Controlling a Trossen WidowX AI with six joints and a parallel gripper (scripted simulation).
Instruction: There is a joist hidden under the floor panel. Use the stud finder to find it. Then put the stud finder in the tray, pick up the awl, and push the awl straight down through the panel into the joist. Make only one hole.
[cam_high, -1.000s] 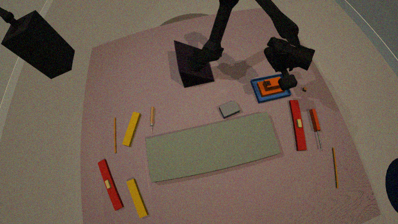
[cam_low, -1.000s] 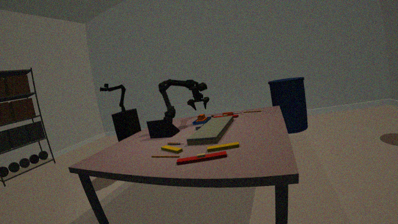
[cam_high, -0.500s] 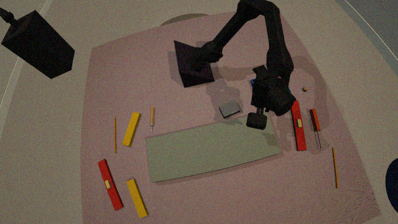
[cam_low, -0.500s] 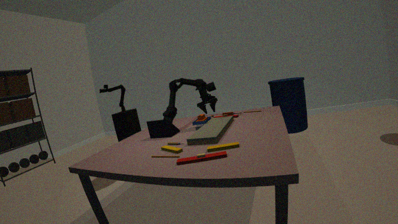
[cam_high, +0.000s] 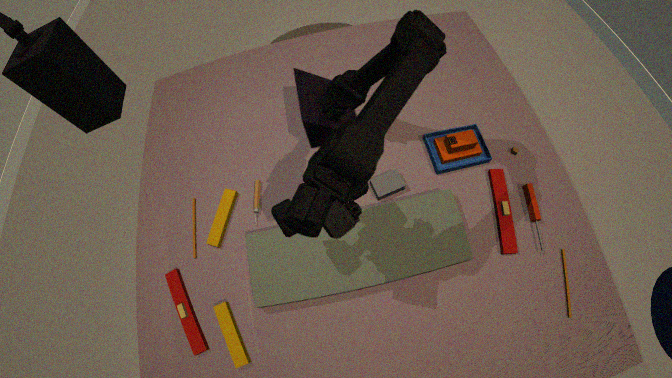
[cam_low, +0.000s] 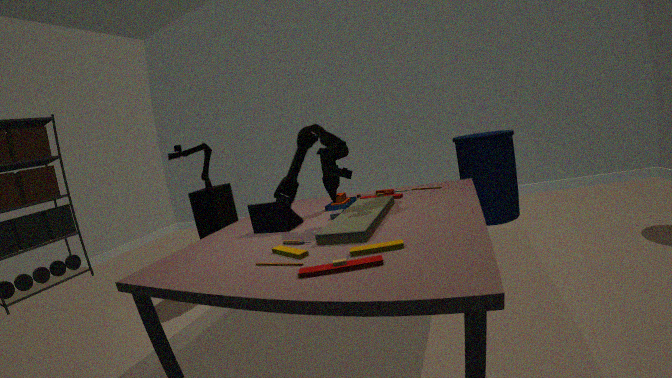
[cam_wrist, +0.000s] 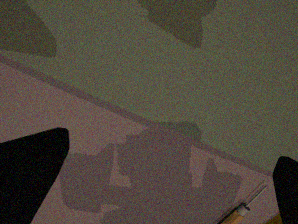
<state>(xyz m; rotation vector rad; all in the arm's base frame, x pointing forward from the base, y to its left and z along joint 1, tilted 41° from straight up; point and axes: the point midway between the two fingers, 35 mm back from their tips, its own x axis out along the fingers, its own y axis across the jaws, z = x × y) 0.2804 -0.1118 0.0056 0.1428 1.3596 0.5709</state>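
Right now the awl is 16 cm to the right of my gripper tip, 11 cm behind it and 10 cm below it. The rest, counted from my gripper tip: orange stud finder (39 cm to the left, 11 cm behind, 6 cm below); grey block (18 cm to the left, 9 cm below, 6 cm behind); blue tray (41 cm to the left, 11 cm behind, 9 cm below).
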